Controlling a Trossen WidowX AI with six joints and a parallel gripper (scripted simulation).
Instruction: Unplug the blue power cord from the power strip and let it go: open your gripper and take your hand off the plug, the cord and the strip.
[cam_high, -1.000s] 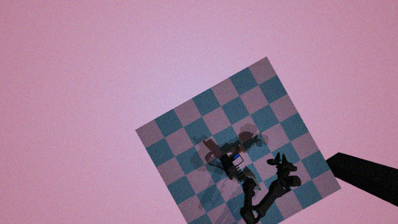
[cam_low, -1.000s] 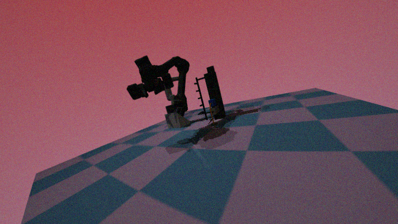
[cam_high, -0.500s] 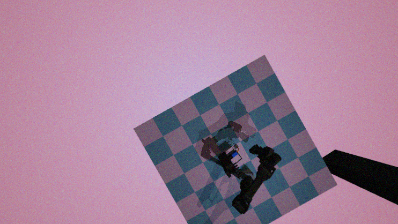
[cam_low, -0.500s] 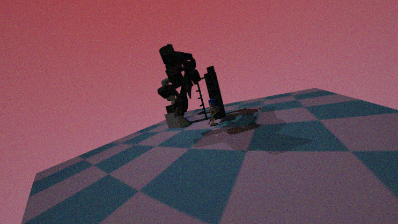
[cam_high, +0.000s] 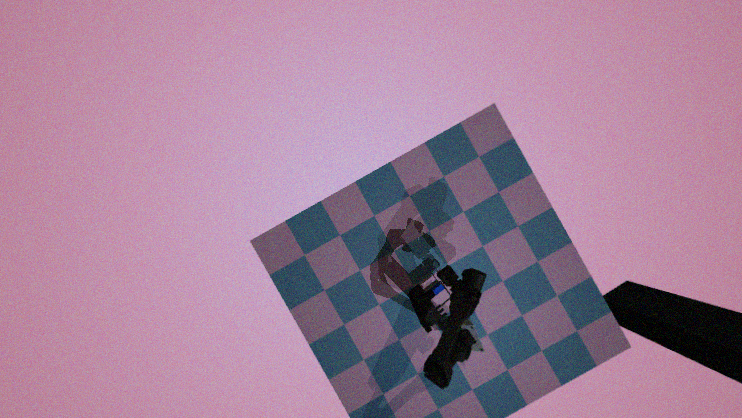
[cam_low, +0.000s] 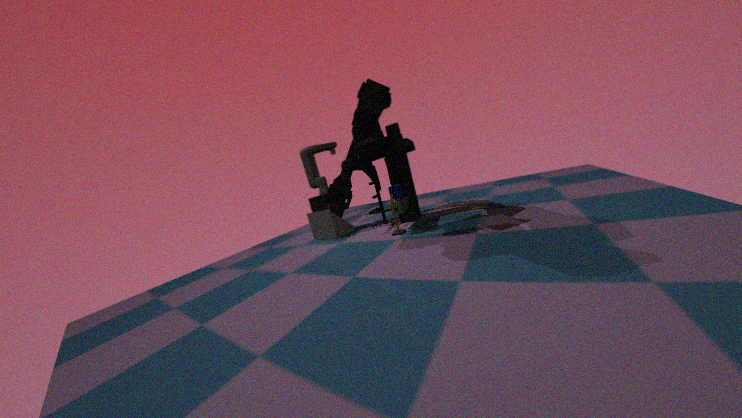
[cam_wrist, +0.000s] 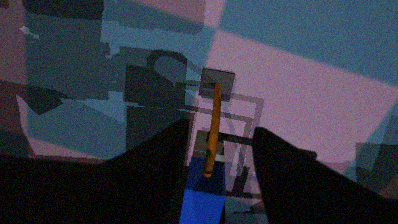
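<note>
My gripper tip is 8 cm to the right of the blue plug, 1 cm past it and 1 cm above it. Also, from my gripper tip: power strip (15 cm to the left, 1 cm behind, 1 cm above).
</note>
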